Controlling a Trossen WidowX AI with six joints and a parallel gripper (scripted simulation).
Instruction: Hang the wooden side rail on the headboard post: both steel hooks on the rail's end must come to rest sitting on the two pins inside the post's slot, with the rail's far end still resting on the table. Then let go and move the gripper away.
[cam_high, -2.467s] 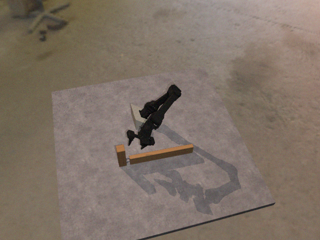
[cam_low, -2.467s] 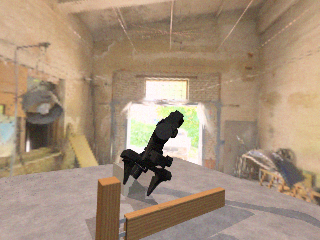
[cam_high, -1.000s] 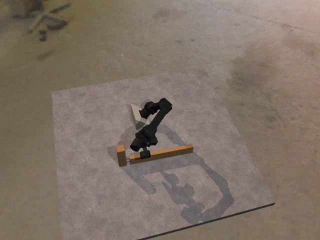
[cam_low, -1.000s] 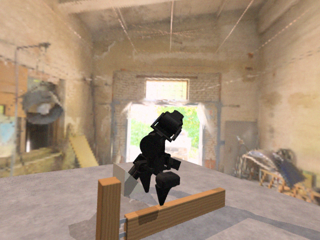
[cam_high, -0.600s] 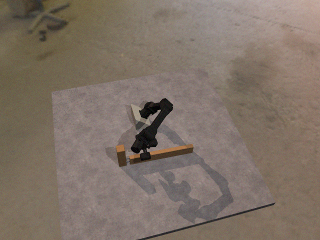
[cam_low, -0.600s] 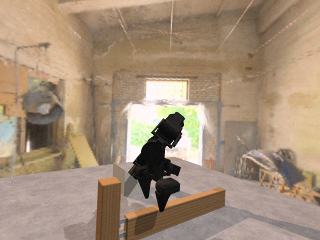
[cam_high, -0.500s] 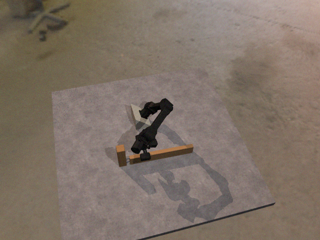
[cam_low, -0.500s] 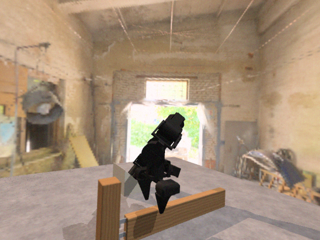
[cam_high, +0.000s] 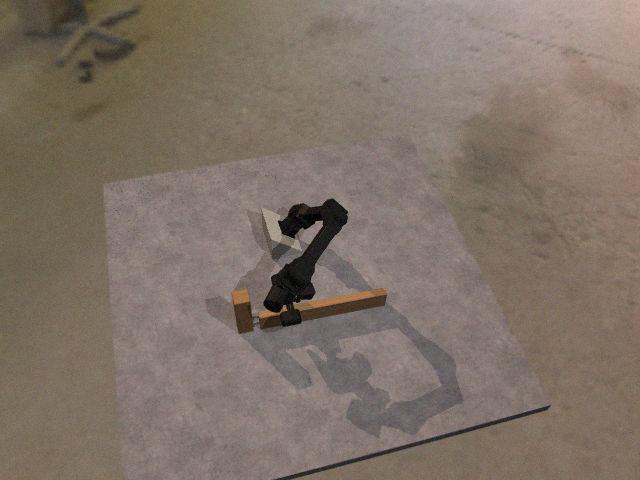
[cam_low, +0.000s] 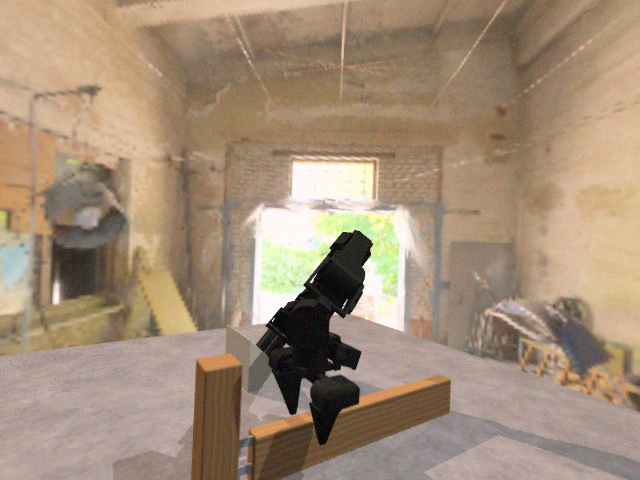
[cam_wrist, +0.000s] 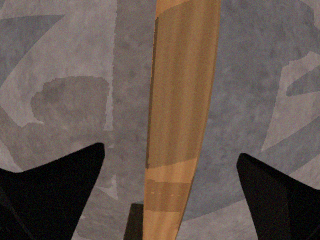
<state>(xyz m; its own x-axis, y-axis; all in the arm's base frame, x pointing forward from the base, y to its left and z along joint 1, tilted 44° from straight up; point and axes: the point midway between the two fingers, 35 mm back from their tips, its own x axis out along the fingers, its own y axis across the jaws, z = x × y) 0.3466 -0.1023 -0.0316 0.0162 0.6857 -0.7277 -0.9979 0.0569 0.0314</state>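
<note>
Right now my gripper tip is 2 cm past the wooden headboard post, 14 cm to the left of it and 3 cm below it.
</note>
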